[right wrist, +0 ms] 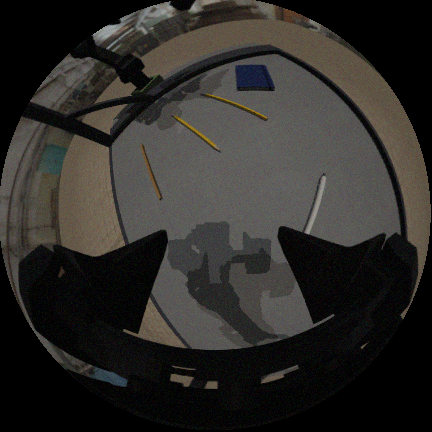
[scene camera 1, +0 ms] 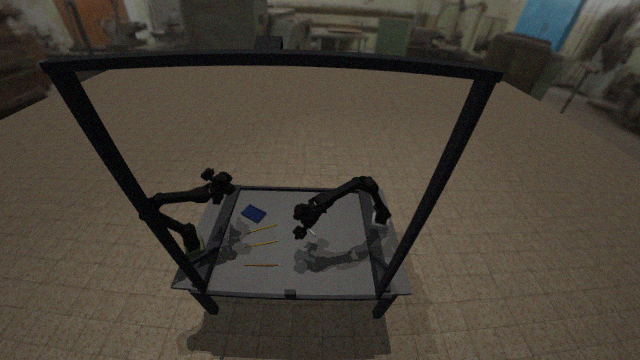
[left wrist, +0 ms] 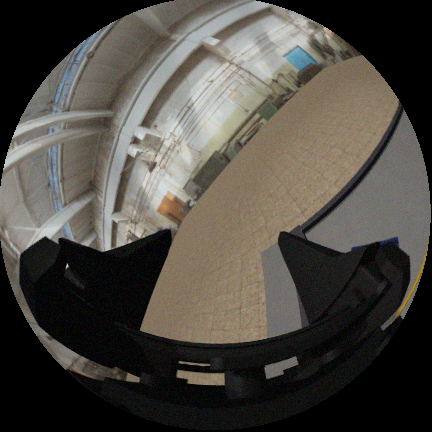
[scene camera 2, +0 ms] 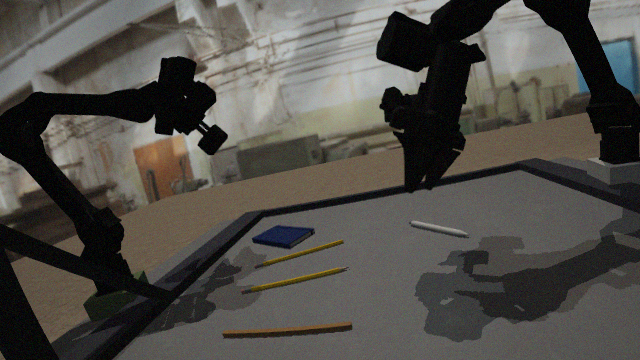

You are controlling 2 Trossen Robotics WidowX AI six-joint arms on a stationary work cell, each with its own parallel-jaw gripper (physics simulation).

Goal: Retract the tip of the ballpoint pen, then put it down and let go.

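The ballpoint pen is white and lies flat on the table. In scene camera 2 its narrow end points right. Whether its tip is out is too small to tell. In the right wrist view its lower end is hidden behind the right-hand finger. My right gripper is open and empty, above the table close to the pen and not touching it. My left gripper is open and empty, raised near the table's left edge, far from the pen.
A blue notebook lies at the back left of the table. Two yellow pencils and an orange-brown stick lie left of the pen in scene camera 2. Dark frame posts rise beside the table.
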